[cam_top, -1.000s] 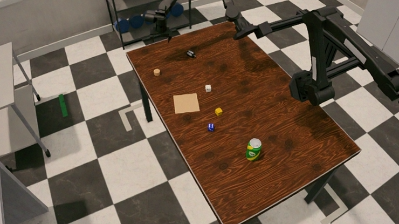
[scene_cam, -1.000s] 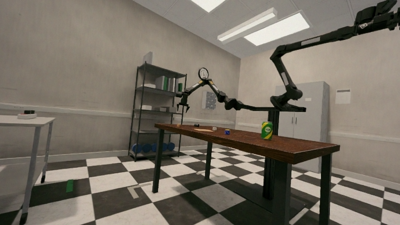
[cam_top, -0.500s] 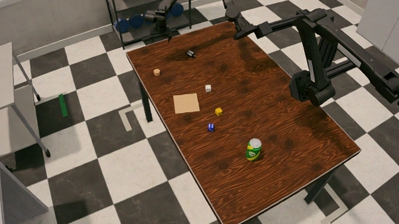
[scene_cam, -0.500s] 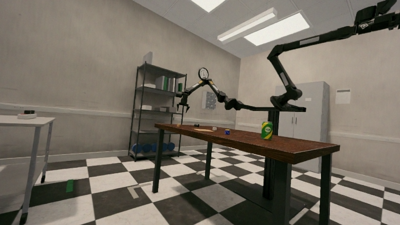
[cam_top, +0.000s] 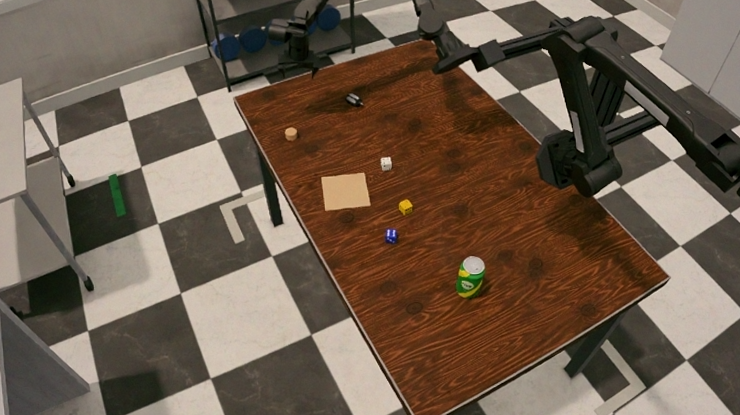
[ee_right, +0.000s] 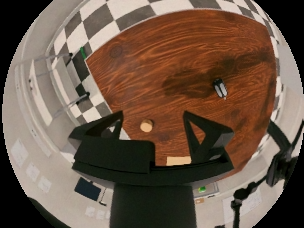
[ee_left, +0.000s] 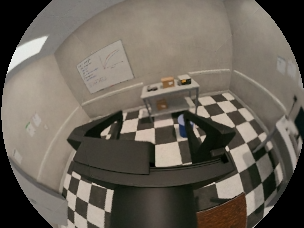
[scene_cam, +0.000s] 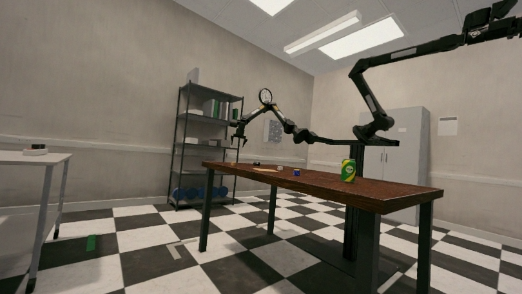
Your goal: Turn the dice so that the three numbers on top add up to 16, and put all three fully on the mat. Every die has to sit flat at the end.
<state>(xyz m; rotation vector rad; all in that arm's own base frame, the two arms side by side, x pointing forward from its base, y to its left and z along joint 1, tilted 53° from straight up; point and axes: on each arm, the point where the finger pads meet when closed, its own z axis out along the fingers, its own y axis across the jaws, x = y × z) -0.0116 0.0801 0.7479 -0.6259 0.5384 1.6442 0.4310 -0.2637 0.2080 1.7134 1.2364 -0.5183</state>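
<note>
My right gripper is now 10 mm short of the blue die, 670 mm to the right of it and 150 mm above it. Also, from my right hand: yellow die (90 mm behind, 590 mm to the left, 150 mm below); tan mat (40 mm ahead, 430 mm to the left, 160 mm below); white die (130 mm behind, 400 mm to the left, 150 mm below).
</note>
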